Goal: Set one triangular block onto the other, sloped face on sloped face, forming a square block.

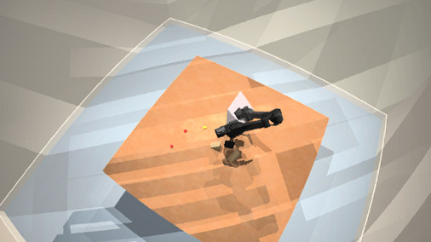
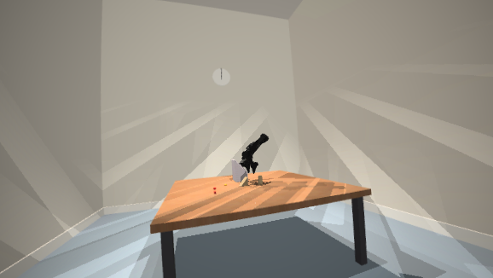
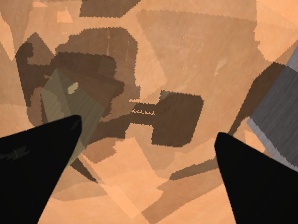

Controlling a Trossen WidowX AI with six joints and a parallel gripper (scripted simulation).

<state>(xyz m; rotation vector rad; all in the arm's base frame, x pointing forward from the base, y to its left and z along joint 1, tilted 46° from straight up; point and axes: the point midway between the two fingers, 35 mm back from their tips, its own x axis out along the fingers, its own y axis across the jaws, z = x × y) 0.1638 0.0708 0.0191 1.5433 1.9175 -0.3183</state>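
The pale wooden triangular block lies 50 mm ahead of my gripper tip, 70 mm to the left of it and 70 mm below it.
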